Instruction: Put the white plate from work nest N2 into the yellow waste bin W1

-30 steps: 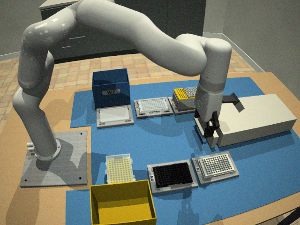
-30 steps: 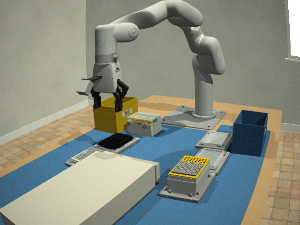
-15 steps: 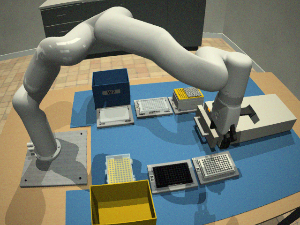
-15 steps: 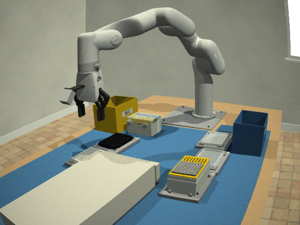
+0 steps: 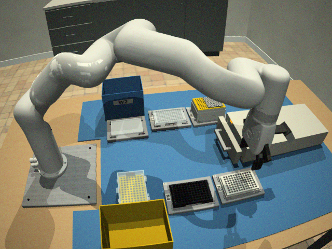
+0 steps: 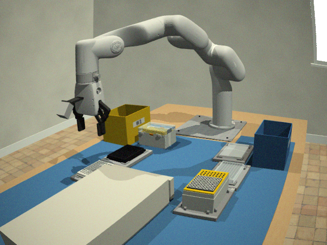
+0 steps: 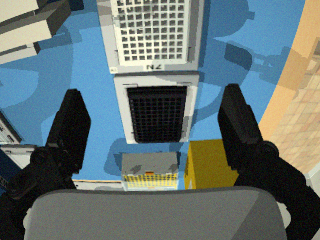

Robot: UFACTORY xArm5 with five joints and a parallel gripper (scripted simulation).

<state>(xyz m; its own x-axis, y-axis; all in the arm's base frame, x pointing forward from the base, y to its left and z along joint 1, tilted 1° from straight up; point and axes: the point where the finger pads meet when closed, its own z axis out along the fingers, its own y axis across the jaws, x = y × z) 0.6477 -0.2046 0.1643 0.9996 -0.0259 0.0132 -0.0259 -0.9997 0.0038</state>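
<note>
My gripper is now 140 mm above the white plate. Also, from my hand: drawer: 190 mm to the left, 140 mm below, 140 mm ahead; then black plate: 170 mm behind, 140 mm below; then grey nest N2: 160 mm below.
</note>
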